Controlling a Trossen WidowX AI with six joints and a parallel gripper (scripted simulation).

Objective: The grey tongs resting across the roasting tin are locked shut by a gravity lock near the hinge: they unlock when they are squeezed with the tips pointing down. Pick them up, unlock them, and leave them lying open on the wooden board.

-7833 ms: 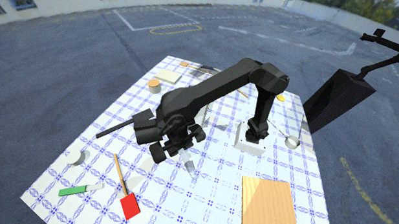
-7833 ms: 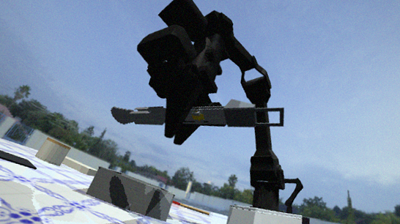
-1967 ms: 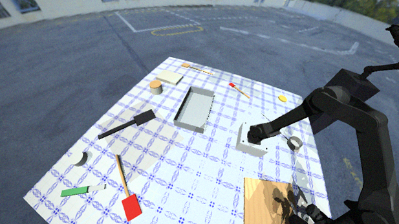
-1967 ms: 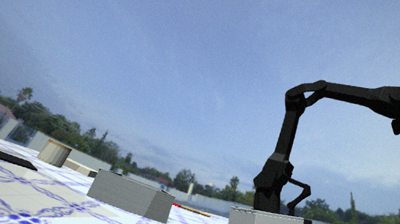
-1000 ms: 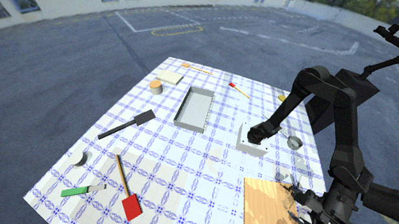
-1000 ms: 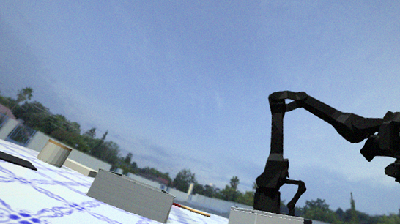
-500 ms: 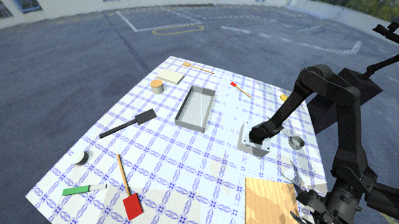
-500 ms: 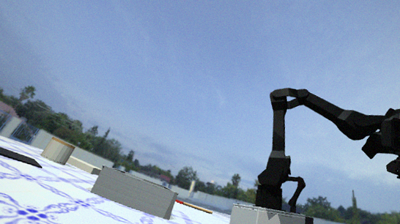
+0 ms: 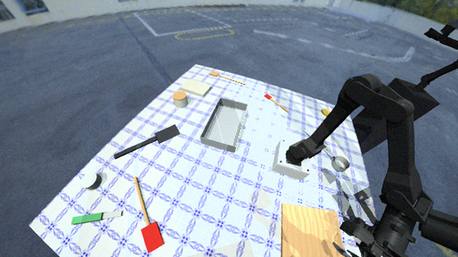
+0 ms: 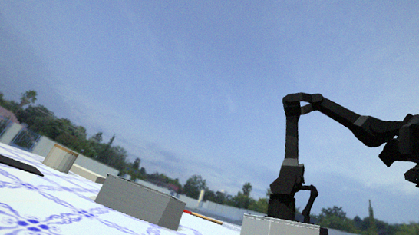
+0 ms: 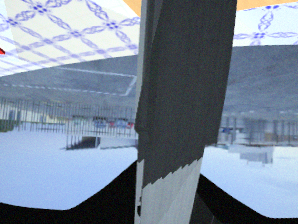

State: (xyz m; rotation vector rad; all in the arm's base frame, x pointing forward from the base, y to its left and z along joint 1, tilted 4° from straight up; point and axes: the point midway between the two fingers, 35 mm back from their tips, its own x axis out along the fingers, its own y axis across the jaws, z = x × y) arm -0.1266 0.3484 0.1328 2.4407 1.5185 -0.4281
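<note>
My gripper tip is now 21 cm above the wooden board, 2 cm to the left of it and 1 cm past it. Round my gripper tip: black spatula (77 cm ahead, 30 cm to the right, 22 cm below); grey roasting tin (52 cm to the right, 44 cm ahead, 19 cm below); red spatula (60 cm ahead, 21 cm below).
</note>
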